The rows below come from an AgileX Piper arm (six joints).
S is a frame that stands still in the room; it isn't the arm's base.
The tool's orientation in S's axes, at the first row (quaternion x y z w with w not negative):
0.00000 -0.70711 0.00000 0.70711
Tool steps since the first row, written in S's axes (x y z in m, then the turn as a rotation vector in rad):
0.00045 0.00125 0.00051 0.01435 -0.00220 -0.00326
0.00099 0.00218 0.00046 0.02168 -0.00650 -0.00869
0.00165 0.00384 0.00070 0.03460 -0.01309 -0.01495
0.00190 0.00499 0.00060 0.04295 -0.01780 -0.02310
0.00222 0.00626 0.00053 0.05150 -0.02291 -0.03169
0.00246 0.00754 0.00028 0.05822 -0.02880 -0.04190
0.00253 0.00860 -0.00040 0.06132 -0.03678 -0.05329
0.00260 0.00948 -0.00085 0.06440 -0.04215 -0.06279
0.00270 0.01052 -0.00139 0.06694 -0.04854 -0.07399
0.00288 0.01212 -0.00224 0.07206 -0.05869 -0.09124
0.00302 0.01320 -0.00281 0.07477 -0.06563 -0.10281
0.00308 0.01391 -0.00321 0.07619 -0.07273 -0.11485
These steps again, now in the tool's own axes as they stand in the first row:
0.00051 0.00125 -0.00045 -0.00326 -0.00220 -0.01435
0.00046 0.00218 -0.00099 -0.00869 -0.00650 -0.02168
0.00070 0.00384 -0.00165 -0.01495 -0.01309 -0.03460
0.00060 0.00499 -0.00190 -0.02310 -0.01780 -0.04295
0.00053 0.00626 -0.00222 -0.03169 -0.02291 -0.05150
0.00028 0.00754 -0.00246 -0.04190 -0.02880 -0.05822
-0.00040 0.00860 -0.00253 -0.05329 -0.03678 -0.06132
-0.00085 0.00948 -0.00260 -0.06279 -0.04215 -0.06440
-0.00139 0.01052 -0.00270 -0.07399 -0.04854 -0.06694
-0.00224 0.01212 -0.00288 -0.09124 -0.05869 -0.07206
-0.00281 0.01320 -0.00302 -0.10281 -0.06563 -0.07477
-0.00321 0.01391 -0.00308 -0.11485 -0.07273 -0.07619

